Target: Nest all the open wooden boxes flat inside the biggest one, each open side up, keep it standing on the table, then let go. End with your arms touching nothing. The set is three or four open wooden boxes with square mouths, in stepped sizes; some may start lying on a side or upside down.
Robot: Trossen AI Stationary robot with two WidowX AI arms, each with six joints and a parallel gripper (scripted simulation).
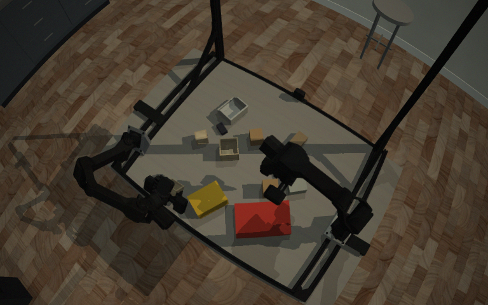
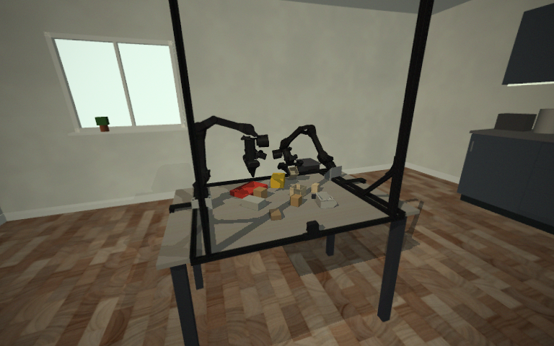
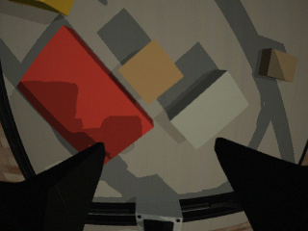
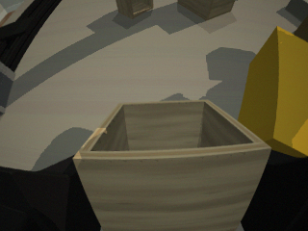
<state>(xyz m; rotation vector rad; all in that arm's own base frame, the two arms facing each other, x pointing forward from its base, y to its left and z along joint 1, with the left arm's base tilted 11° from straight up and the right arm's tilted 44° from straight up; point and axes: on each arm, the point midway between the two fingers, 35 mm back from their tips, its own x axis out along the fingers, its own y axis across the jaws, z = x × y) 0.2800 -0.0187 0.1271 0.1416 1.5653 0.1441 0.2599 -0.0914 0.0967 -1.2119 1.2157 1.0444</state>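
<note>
My right gripper is now 14 cm to the right of the yellow block, 4 cm past it and 3 cm above it. From my right hand the other things lie so: dark block (34 cm behind, 6 cm below, 4 cm to the left); then white tray (43 cm behind, 5 cm to the left, 4 cm below); then red block (35 cm to the left, 6 cm behind, 5 cm below).
</note>
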